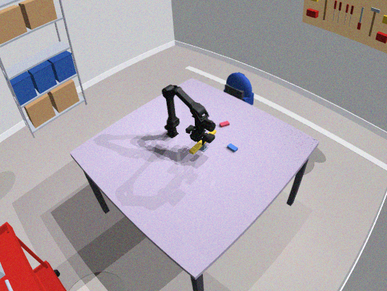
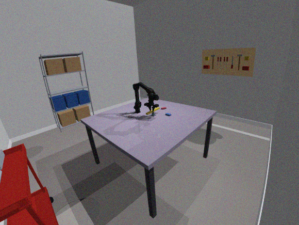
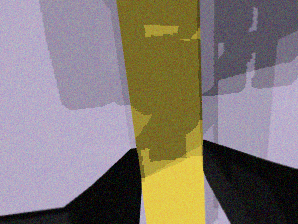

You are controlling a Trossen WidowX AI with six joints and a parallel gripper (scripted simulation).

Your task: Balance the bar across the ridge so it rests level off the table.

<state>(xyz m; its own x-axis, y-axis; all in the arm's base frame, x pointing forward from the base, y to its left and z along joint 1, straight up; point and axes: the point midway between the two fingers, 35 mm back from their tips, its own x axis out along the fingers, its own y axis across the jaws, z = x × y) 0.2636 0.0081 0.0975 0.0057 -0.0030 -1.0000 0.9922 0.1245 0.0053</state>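
The long yellow bar lies 3 cm to the left of my gripper tip. Also, from my gripper tip: small red block: 30 cm to the left, 6 cm behind, 5 cm below; then small blue block: 15 cm to the left, 14 cm ahead, 5 cm below.
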